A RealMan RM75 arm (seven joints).
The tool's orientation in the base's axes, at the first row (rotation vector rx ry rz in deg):
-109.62 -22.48 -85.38
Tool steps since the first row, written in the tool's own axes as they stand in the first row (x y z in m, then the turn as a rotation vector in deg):
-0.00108 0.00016 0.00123 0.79 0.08 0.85
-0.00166 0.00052 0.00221 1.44 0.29 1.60
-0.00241 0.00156 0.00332 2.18 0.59 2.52
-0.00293 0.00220 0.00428 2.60 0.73 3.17
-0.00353 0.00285 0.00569 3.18 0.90 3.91
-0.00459 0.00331 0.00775 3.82 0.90 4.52
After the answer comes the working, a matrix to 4 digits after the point.
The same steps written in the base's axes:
0.00068 0.00088 -0.00122 0.91 0.38 0.61
0.00144 0.00136 -0.00199 1.79 0.62 1.07
0.00266 0.00146 -0.00317 2.87 0.89 1.55
0.00360 0.00172 -0.00398 3.56 1.15 1.82
0.00485 0.00228 -0.00492 4.39 1.42 2.22
0.00633 0.00349 -0.00632 5.03 1.72 2.75

The tool's axes in the first row as the columns of a matrix, in the base's axes (rounded; the answer above uses it unrounded):
0.3018 0.6045 0.7372
-0.1631 -0.7292 0.6646
0.9393 -0.3208 -0.1215

